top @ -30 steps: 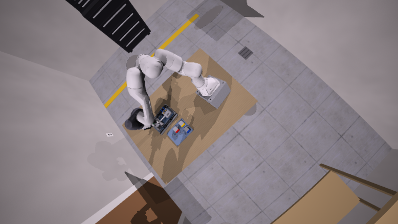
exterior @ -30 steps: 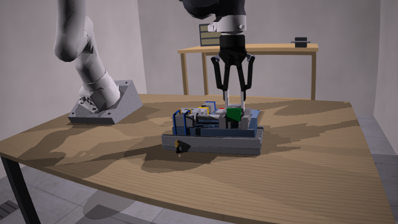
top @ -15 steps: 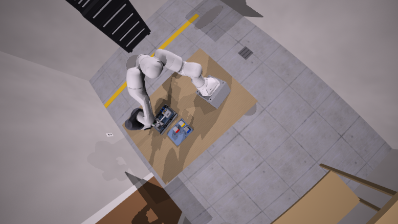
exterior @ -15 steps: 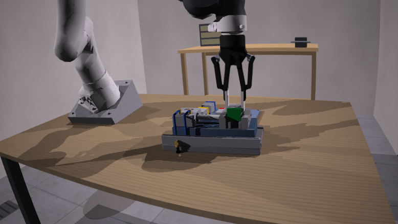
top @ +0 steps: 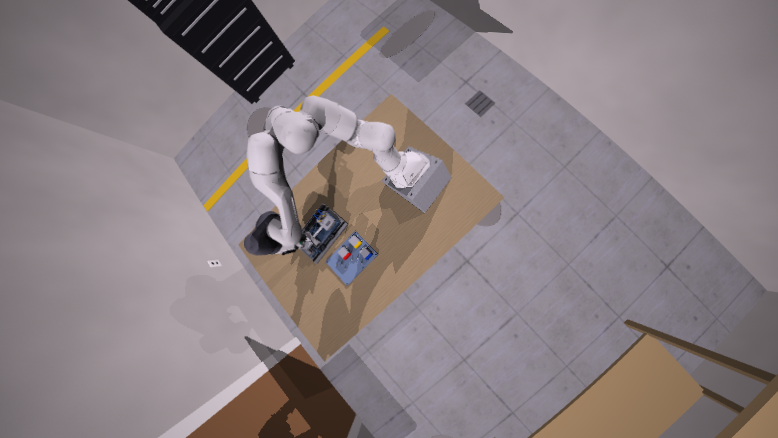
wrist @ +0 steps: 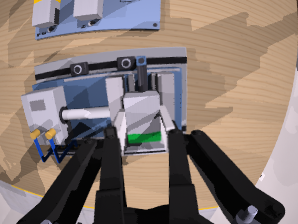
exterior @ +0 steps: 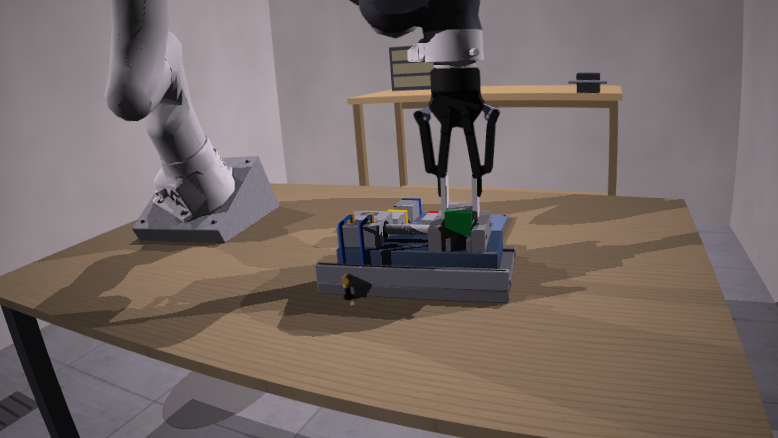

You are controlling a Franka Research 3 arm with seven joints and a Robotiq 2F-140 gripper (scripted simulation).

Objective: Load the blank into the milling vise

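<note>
The green-ended blank is 40 mm below my hand. The rest, counted from my hand: work stop rod 10 mm behind, 50 mm to the left, 40 mm below; then fixed jaw 30 mm ahead, 10 mm to the left, 60 mm below; then milling vise 70 mm behind, 10 mm to the right, 90 mm below.
</note>
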